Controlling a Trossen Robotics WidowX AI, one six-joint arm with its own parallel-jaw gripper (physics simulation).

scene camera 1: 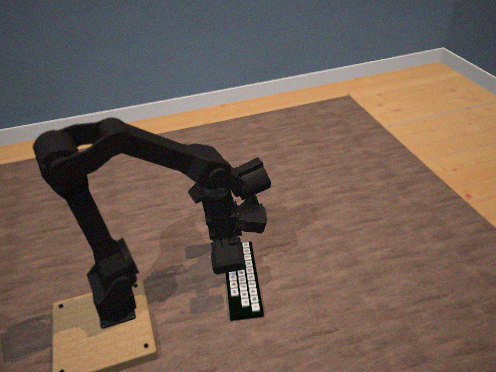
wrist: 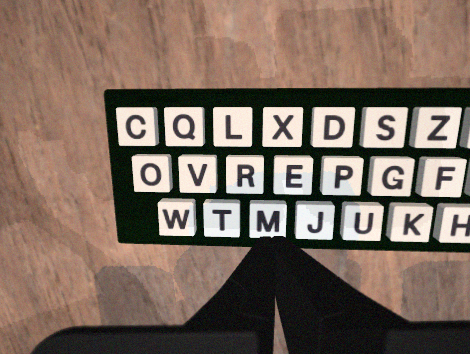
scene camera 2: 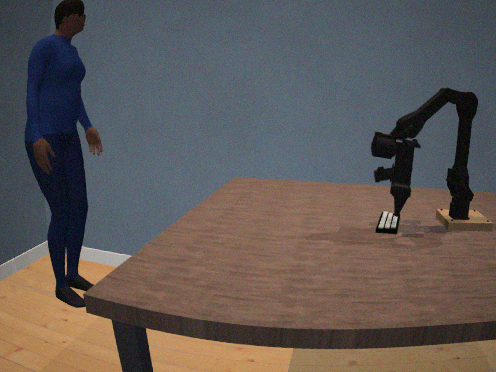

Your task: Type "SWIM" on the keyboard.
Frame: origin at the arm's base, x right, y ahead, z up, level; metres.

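Seen in the pictures: gripper, between the fingertips: [wrist: 271, 248] [scene camera 2: 396, 216]; arm's base, origin of its link: [scene camera 1: 116, 310] [scene camera 2: 458, 217].
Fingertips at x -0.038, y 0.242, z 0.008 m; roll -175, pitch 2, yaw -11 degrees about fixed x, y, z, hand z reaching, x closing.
Offsets run from my fingertips to a thing's top centre. Level surfaces: height alone.
A dark green keyboard @[dx +0.036, dy +0.014, dz -0.017 m] [scene camera 1: 245, 313] [scene camera 2: 387, 231] [wrist: 134, 222] with white letter keys in three rows lies flat on the table. In the wrist view the S key @[dx +0.049, dy +0.030, dz -0.017 m] [wrist: 385, 127] is in the top row, and the W key @[dx -0.036, dy +0.012, dz -0.017 m] [wrist: 176, 218] and M key @[dx +0.000, dy +0.003, dz -0.017 m] [wrist: 268, 219] are in the row nearest my gripper. The I key cannot be read there; the keyboard's right end is cut off. My gripper [wrist: 271, 248] [scene camera 2: 397, 214] is shut and empty, pointing down. Its tips appear at the near edge of the M key; whether they touch it I cannot tell. In scene camera 1 the arm hides the tips.
The arm's wooden base board [scene camera 1: 104, 350] [scene camera 2: 467, 224] stands beside the keyboard on the brown table @[dz -0.034 m] [scene camera 1: 360, 240] [scene camera 2: 240, 280]. A person [scene camera 2: 57, 100] in blue stands beyond the table's far left side in scene camera 2. Shadows of the arm fall near the keyboard.
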